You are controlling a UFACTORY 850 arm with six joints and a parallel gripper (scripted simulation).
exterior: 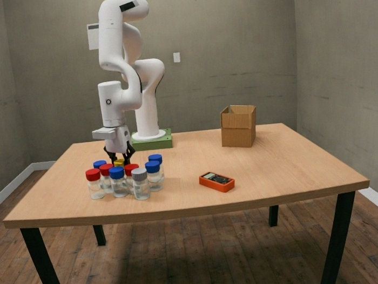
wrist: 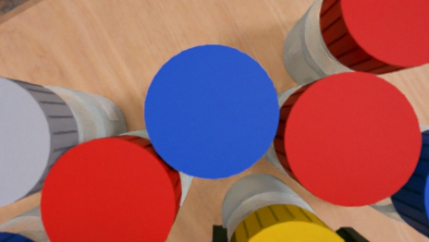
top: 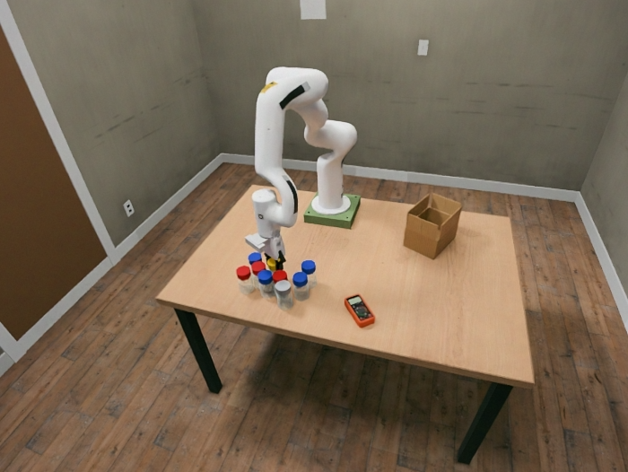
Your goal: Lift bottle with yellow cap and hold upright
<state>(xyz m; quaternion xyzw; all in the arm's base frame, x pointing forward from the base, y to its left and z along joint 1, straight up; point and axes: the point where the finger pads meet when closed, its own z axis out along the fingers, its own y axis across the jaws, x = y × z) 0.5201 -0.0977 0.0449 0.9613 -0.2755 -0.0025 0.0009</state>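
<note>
Right now my hand is 50 mm above the yellow-capped bottle. Also, from my hand: orange multimeter 350 mm to the left, 90 mm ahead, 80 mm below; then grey-capped bottle 120 mm ahead, 80 mm to the left, 50 mm below.
</note>
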